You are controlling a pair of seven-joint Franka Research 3 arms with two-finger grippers.
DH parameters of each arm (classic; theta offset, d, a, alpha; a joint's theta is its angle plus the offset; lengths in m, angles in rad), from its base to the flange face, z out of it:
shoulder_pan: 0 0.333 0 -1.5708
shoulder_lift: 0 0 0 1.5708
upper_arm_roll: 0 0.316 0.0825 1.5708
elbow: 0 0 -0.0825 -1.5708
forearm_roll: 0 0.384 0 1.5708
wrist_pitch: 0 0 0.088 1.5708
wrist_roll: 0 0.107 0 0
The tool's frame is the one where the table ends.
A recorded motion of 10 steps. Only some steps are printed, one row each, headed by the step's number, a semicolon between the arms.
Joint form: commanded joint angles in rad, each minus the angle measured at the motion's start. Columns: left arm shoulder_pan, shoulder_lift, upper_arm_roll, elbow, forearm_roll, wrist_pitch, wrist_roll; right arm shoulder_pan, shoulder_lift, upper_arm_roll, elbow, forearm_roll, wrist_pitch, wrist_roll.
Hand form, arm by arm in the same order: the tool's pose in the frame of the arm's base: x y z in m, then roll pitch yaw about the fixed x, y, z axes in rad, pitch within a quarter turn. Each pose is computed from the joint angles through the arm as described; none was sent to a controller.
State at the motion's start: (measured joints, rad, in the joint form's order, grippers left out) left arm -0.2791 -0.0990 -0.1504 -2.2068 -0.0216 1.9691 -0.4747; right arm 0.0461 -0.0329 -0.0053 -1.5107 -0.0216 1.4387 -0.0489
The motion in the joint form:
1: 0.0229 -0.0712 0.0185 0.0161 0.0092 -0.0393 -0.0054; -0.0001 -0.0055 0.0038 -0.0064 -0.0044 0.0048 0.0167
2: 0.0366 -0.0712 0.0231 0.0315 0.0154 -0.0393 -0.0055; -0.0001 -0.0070 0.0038 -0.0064 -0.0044 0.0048 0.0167
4: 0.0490 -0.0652 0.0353 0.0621 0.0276 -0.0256 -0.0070; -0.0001 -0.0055 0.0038 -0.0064 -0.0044 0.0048 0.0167
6: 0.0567 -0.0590 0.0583 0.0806 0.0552 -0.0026 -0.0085; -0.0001 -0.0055 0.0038 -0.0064 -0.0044 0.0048 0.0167
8: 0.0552 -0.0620 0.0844 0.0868 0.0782 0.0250 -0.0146; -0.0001 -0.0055 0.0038 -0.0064 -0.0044 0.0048 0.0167
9: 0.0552 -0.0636 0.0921 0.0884 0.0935 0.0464 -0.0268; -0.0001 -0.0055 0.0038 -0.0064 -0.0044 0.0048 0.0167
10: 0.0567 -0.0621 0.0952 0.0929 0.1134 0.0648 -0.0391; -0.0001 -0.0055 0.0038 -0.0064 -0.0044 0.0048 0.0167
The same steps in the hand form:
1: 0.4504 -0.1869 0.4505 -3.0891 0.0765 0.1018; 0.5289 0.0205 0.6594 3.1169 0.0360 0.0734
2: 0.4568 -0.1794 0.4577 -3.0920 0.0606 0.1169; 0.5284 0.0205 0.6602 3.1169 0.0345 0.0734
4: 0.4690 -0.1702 0.4702 -3.1024 0.0225 0.1365; 0.5289 0.0205 0.6594 3.1169 0.0360 0.0734
6: 0.4811 -0.1558 0.4781 -3.1001 -0.0187 0.1565; 0.5289 0.0205 0.6594 3.1169 0.0360 0.0734
8: 0.4886 -0.1434 0.4852 -3.1019 -0.0595 0.1765; 0.5289 0.0205 0.6594 3.1169 0.0360 0.0734
9: 0.4921 -0.1394 0.4889 -3.1027 -0.0876 0.1891; 0.5289 0.0205 0.6594 3.1169 0.0360 0.0734
10: 0.4958 -0.1370 0.4922 -3.0982 -0.1149 0.1963; 0.5289 0.0205 0.6594 3.1169 0.0360 0.0734

